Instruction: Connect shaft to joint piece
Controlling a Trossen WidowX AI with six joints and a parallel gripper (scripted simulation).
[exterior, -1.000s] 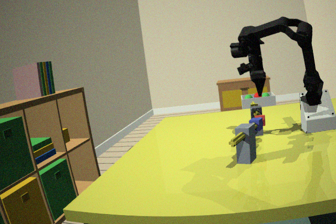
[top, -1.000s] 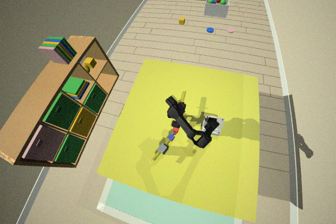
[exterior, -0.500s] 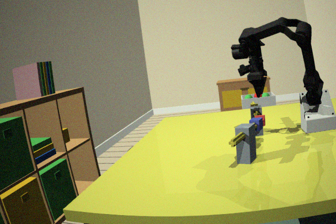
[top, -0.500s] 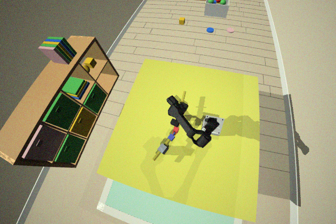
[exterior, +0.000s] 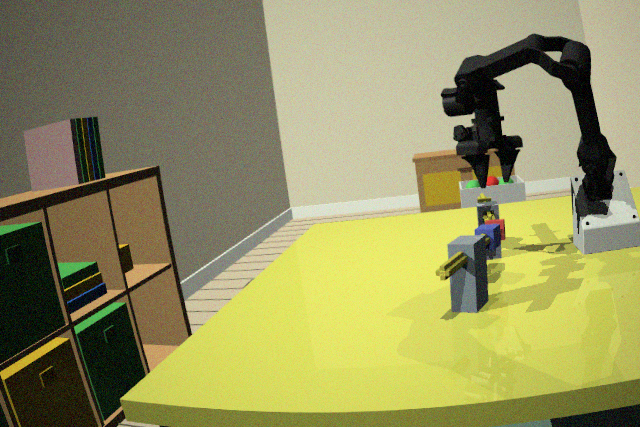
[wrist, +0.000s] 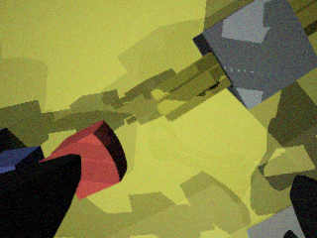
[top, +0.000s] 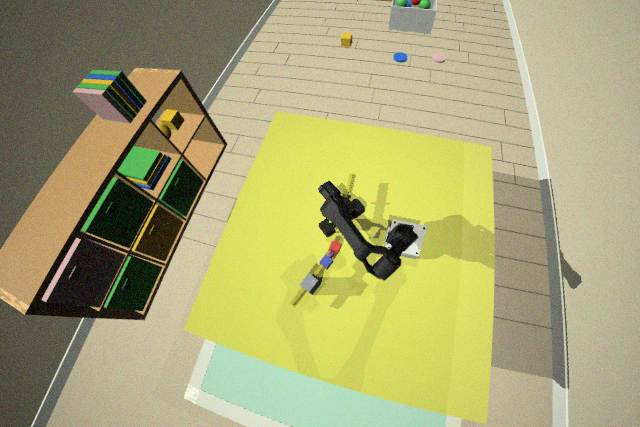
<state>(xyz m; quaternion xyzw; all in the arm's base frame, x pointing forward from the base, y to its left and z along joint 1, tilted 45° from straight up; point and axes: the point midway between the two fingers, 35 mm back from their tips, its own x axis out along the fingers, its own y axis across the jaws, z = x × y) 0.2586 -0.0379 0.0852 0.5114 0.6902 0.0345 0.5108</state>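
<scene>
The red joint piece lies 80 mm to the left of my gripper tip, 80 mm below it and 20 mm ahead of it.
</scene>
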